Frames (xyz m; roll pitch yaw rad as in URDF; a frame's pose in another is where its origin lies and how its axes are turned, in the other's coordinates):
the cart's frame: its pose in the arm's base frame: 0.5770 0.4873 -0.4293 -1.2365 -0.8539 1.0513
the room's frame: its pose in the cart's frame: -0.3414 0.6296 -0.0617 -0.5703 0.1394 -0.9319
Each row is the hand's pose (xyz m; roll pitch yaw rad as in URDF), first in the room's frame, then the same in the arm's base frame.
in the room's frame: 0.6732 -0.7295 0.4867 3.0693 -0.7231 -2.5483
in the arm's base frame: -0.0929 0.3994 -0.2843 -2.6654 0.2978 2.7457
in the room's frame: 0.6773 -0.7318 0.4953 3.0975 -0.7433 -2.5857
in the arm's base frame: -0.0987 0.4024 -0.2770 -2.6726 0.2944 2.7100
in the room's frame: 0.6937 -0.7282 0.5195 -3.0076 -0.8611 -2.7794
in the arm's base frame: -0.1063 0.4160 -0.2519 -2.6813 0.2420 2.5329
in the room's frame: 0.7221 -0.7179 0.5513 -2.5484 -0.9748 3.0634
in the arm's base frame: -0.1102 0.4352 -0.2127 -2.6320 0.1632 2.2494
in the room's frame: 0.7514 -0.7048 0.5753 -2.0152 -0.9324 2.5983
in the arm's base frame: -0.1070 0.4508 -0.1759 -2.5197 0.1251 1.9785
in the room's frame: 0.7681 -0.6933 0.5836 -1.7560 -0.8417 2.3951
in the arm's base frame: -0.0990 0.4587 -0.1572 -2.4384 0.1282 1.8204
